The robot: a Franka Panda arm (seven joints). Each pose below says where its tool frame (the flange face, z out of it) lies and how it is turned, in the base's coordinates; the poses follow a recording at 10 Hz.
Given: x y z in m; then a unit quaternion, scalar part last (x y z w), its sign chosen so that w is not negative.
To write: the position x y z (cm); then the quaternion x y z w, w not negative. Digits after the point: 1 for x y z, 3 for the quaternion.
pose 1, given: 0.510 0.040 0.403 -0.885 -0.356 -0.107 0.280
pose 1, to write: 51.0 4.0 40.3 -0.885 -0.356 -0.107 0.280
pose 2, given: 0.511 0.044 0.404 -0.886 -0.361 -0.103 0.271
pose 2, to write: 51.1 4.4 40.4 -0.886 -0.361 -0.103 0.271
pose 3, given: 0.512 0.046 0.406 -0.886 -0.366 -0.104 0.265
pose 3, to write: 51.2 4.6 40.6 -0.886 -0.366 -0.104 0.265
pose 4, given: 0.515 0.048 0.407 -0.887 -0.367 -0.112 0.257
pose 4, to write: 51.5 4.8 40.7 -0.887 -0.367 -0.112 0.257
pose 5, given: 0.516 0.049 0.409 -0.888 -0.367 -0.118 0.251
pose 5, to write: 51.6 4.9 40.9 -0.888 -0.367 -0.118 0.251
